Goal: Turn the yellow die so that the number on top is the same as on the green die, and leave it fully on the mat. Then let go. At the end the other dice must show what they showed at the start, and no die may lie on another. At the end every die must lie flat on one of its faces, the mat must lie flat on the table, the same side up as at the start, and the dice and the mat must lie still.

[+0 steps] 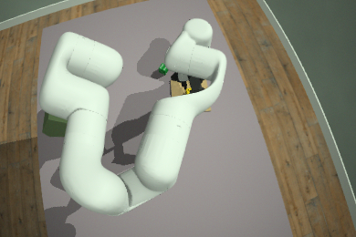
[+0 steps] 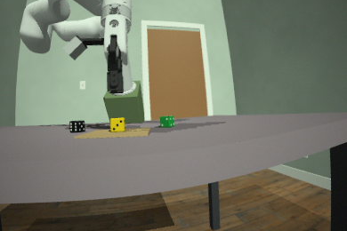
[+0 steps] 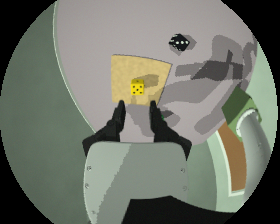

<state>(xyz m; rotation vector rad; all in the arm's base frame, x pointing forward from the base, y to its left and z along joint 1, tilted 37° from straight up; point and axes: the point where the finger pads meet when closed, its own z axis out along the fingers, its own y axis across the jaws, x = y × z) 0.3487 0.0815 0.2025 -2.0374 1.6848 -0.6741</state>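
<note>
My hand is 90 mm above the yellow die. From my hand the other things lie so: green die (100 mm behind, 110 mm to the left, 100 mm below); black die (60 mm behind, 130 mm to the right, 100 mm below); mat (110 mm below).
</note>
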